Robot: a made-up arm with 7 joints.
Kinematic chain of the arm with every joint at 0, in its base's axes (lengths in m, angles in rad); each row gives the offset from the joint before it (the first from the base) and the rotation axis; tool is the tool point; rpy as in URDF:
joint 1: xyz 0 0 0 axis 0.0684 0.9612 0.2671
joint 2: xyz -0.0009 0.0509 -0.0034 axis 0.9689 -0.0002 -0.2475
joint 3: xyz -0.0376 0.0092 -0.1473 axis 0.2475 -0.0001 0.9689
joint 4: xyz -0.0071 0 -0.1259 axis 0.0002 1 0
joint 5: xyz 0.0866 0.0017 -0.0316 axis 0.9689 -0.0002 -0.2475
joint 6: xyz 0.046 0 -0.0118 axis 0.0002 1 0
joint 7: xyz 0.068 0 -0.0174 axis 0.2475 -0.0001 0.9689
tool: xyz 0 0 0 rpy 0 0.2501 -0.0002
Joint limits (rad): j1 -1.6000..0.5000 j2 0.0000..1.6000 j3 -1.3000..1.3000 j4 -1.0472..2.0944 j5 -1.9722..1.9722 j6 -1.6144..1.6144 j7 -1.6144..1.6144
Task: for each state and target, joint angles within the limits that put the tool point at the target. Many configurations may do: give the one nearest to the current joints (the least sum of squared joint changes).
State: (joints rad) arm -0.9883 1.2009 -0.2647 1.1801 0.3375 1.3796 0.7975
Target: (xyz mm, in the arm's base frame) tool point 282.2 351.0 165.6
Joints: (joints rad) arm -1.6000 1.2618 -0.2732 0.5726 0.5237 1.4284 0.7975
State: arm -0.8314 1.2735 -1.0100 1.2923 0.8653 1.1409 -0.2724
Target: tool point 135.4 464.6 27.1
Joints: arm -0.8120 1.4376 -0.9914 1.4975 0.8494 1.4217 -0.2724
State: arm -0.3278 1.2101 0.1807 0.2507 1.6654 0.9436 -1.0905
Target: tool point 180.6 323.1 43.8
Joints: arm -0.2616 1.2461 0.3702 -0.1072 1.7891 1.1123 -1.0905
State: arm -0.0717 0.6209 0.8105 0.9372 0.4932 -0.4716 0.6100
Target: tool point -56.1 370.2 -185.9
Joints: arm 0.4408 0.5099 1.0828 0.3161 0.3771 -0.7962 0.6100
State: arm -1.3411 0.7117 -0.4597 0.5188 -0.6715 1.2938 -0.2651
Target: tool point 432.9 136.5 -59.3
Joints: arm -1.3596 0.7196 -0.4538 0.5130 -0.6710 1.2926 -0.2651
